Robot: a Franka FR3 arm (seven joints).
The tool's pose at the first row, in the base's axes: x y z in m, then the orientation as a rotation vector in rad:
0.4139 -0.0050 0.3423 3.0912 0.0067 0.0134
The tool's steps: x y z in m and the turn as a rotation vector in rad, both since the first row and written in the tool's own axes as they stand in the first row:
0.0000 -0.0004 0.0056 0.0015 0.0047 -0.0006
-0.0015 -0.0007 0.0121 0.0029 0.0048 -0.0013
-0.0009 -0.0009 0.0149 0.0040 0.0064 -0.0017
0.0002 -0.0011 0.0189 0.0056 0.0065 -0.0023
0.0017 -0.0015 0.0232 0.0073 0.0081 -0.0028
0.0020 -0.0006 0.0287 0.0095 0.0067 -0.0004
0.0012 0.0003 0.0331 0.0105 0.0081 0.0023
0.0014 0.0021 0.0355 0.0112 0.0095 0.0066
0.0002 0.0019 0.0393 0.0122 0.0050 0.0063
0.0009 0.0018 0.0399 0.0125 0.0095 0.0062
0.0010 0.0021 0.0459 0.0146 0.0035 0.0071
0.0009 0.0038 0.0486 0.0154 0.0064 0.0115
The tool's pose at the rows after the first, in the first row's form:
0.4139 -0.0049 0.3367 3.0927 0.0078 0.0206
0.4125 -0.0049 0.3302 3.0941 0.0089 0.0208
0.4131 -0.0049 0.3274 3.0951 0.0096 0.0232
0.4143 -0.0049 0.3234 3.0967 0.0106 0.0234
0.4158 -0.0047 0.3191 3.0984 0.0114 0.0258
0.4161 -0.0058 0.3136 3.1006 0.0077 0.0238
0.4154 -0.0070 0.3093 3.1017 0.0035 0.0261
0.4156 -0.0089 0.3070 3.1024 -0.0031 0.0284
0.4145 -0.0089 0.3031 3.1034 -0.0028 0.0214
0.4152 -0.0088 0.3026 3.1037 -0.0024 0.0284
0.4153 -0.0094 0.2966 3.1058 -0.0041 0.0191
0.4152 -0.0112 0.2940 3.1066 -0.0108 0.0238

